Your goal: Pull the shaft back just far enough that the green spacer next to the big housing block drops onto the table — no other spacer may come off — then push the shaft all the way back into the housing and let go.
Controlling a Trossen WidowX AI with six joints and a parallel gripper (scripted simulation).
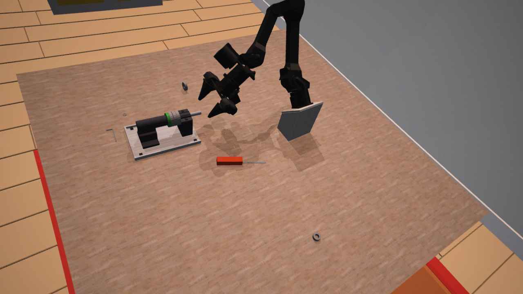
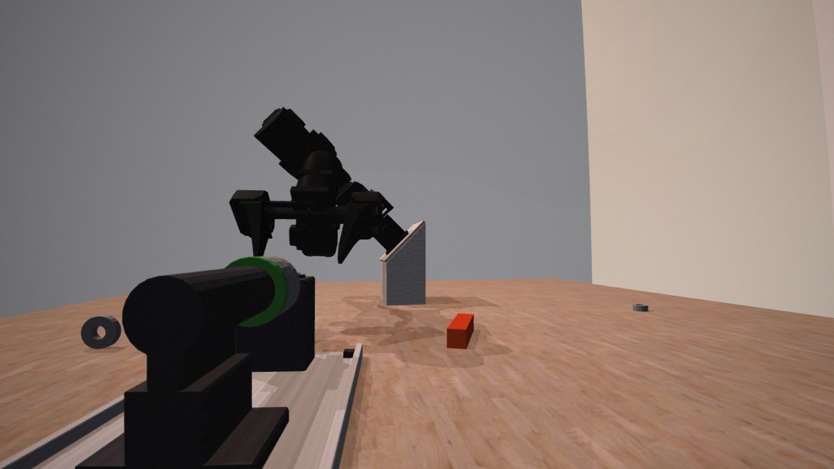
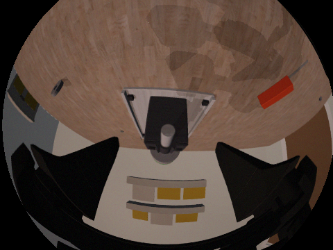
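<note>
Now: the grey shaft 9 cm ahead of my gripper tip and 2 cm below it. The rest, counted from my gripper tip: red-handled screwdriver: 20 cm to the left, 9 cm below, 8 cm behind; then green spacer: 13 cm ahead, 2 cm below; then grey spacer: 11 cm ahead, 2 cm below.
</note>
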